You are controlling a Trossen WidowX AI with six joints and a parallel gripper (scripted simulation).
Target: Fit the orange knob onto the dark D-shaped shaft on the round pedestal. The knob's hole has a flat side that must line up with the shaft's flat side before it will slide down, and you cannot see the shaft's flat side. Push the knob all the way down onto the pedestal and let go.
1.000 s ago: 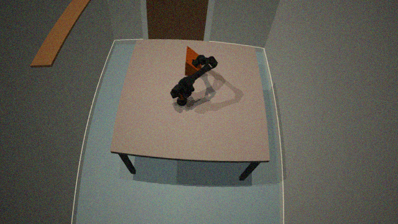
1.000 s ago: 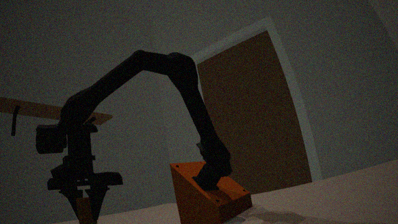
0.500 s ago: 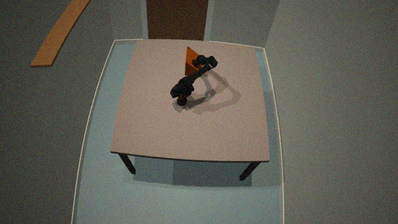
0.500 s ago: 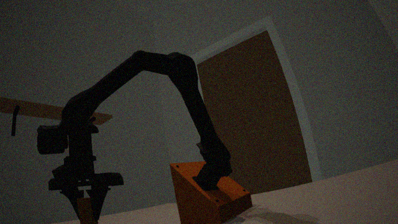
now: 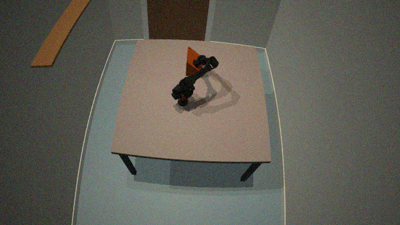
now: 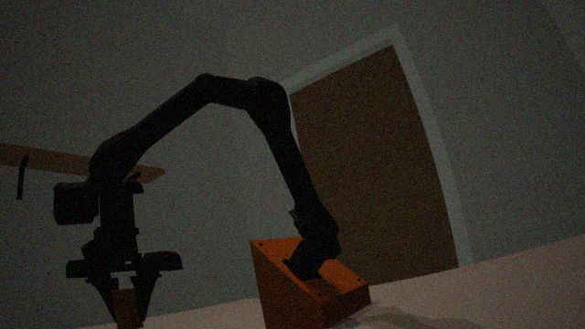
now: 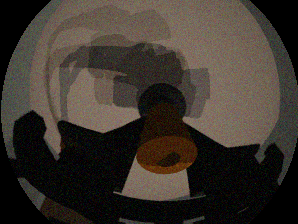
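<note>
Now: the orange knob 2 cm above my gripper tip. The rest, counted from my gripper tip: dark round pedestal (4 cm below).
</note>
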